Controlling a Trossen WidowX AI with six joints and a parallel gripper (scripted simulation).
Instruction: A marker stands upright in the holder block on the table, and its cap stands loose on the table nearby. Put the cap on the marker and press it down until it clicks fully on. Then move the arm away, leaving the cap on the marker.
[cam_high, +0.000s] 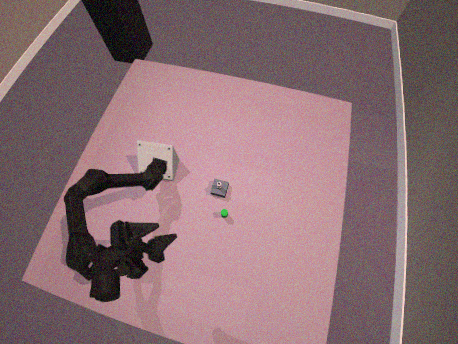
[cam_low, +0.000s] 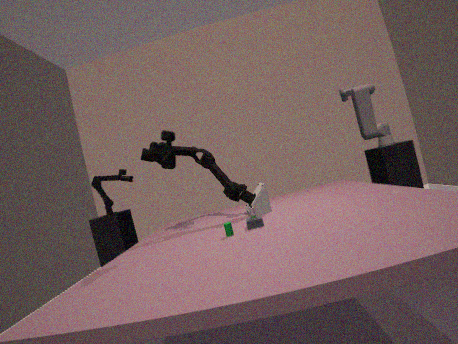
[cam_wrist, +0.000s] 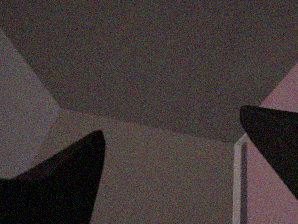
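The green cap is 41 cm below my gripper tip, 15 cm to the left of it and 9 cm ahead of it. From my gripper tip the other things lie so: holder block: 42 cm below, 26 cm to the left, 4 cm ahead.
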